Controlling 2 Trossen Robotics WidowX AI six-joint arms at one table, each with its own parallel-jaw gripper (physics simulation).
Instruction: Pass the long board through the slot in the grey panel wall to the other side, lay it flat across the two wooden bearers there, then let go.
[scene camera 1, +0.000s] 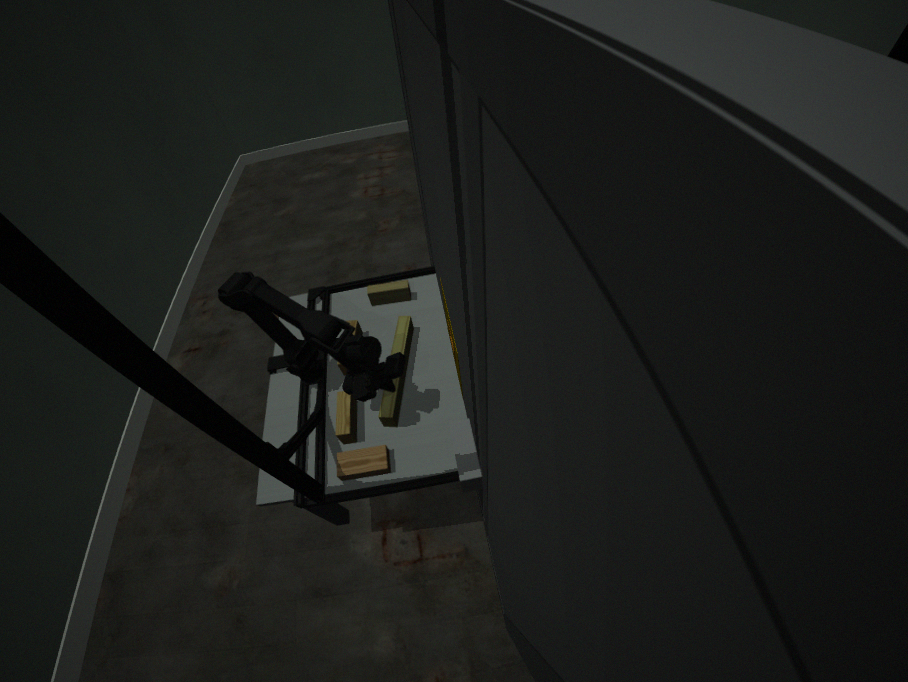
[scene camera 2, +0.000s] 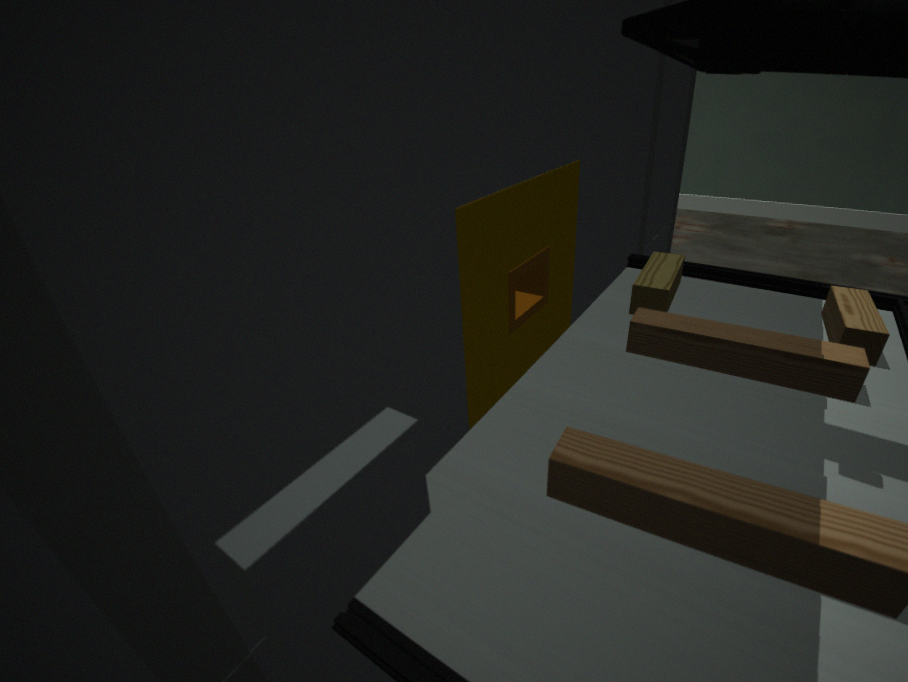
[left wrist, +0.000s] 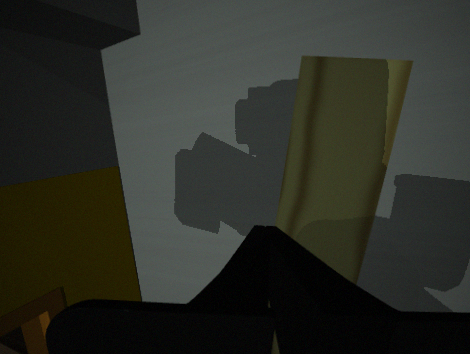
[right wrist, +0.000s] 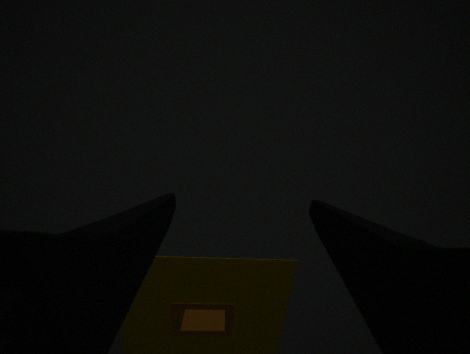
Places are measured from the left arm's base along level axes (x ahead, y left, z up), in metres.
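Pixels of known places: left gripper, fingertip midpoint: (scene camera 1: 394, 390) (left wrist: 263, 236); right gripper, fingertip midpoint: (scene camera 2: 639, 31) (right wrist: 244, 203); left arm's base, link origin: (scene camera 1: 312, 375).
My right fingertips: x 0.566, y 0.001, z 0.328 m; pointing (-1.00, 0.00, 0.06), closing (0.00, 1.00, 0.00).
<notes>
Ahead of a thing's pixels: the offset from my right fingertips to its top centre. "*": to the spot under its first point.
The long board {dx -0.301, dy -0.040, dz -0.286 m} (scene camera 1: 401, 334) (left wrist: 340, 150) lies on the white table top on the left arm's side of the grey panel wall (scene camera 1: 572, 352) (scene camera 2: 278, 205). My left gripper (scene camera 1: 391, 372) (left wrist: 263, 236) is shut and empty. Its tips look above the board and overlap the board's edge in the left wrist view. A yellow plate (scene camera 2: 488, 323) (left wrist: 60, 230) (right wrist: 260, 290) on the wall surrounds the slot {* dx -0.090, dy -0.004, dz -0.231 m} (scene camera 2: 537, 270) (left wrist: 59, 296) (right wrist: 202, 306). The two wooden bearers, one nearer {dx +0.142, dy -0.172, dz -0.303 m} (scene camera 2: 697, 488) and one farther {dx +0.127, dy +0.091, dz -0.303 m} (scene camera 2: 734, 348), lie apart on the other side. My right gripper (right wrist: 244, 203) is open and empty, facing the wall above the slot.
Short wooden blocks {dx -0.304, dy +0.270, dz -0.284 m} (scene camera 1: 389, 292) {dx -0.455, dy -0.169, dz -0.284 m} (scene camera 1: 345, 418) {dx -0.417, dy -0.302, dz -0.309 m} (scene camera 1: 362, 461) lie around the board, with another partly behind the left arm. Two short blocks {dx -0.003, dy +0.250, dz -0.300 m} (scene camera 2: 657, 282) {dx +0.248, dy +0.237, dz -0.303 m} (scene camera 2: 855, 323) lie beyond the farther bearer. Dark frame rails (scene camera 1: 396, 487) (scene camera 2: 770, 278) edge the tables. A dark arm part hangs at the top right of scene camera 2.
</notes>
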